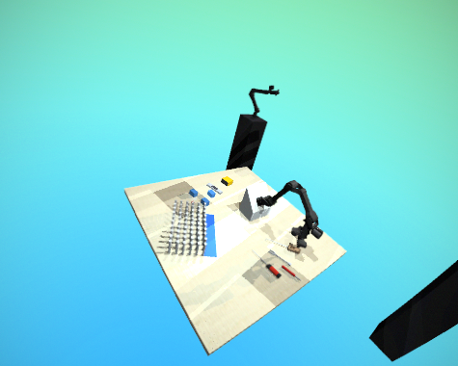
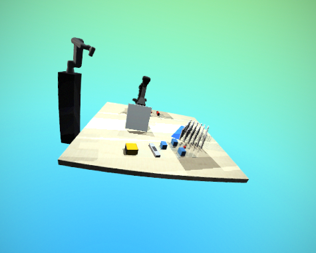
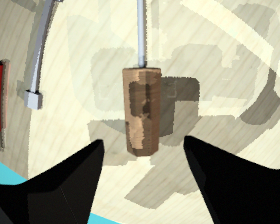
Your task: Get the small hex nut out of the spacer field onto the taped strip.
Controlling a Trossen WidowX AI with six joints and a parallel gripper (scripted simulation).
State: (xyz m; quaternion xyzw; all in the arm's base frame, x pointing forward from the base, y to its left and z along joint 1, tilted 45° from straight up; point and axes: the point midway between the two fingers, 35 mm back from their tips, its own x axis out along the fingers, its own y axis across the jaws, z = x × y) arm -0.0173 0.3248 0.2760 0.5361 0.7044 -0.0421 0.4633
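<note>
Right now the wooden-handled tool is 6 cm ahead of my gripper tip, 9 cm to the right of it and 6 cm below it. The rest, counted from my gripper tip: grey forked tool: 14 cm ahead, 7 cm below; then blue taped strip: 48 cm ahead, 40 cm to the right, 7 cm below; then red tool: 16 cm ahead, 15 cm to the left, 7 cm below.
</note>
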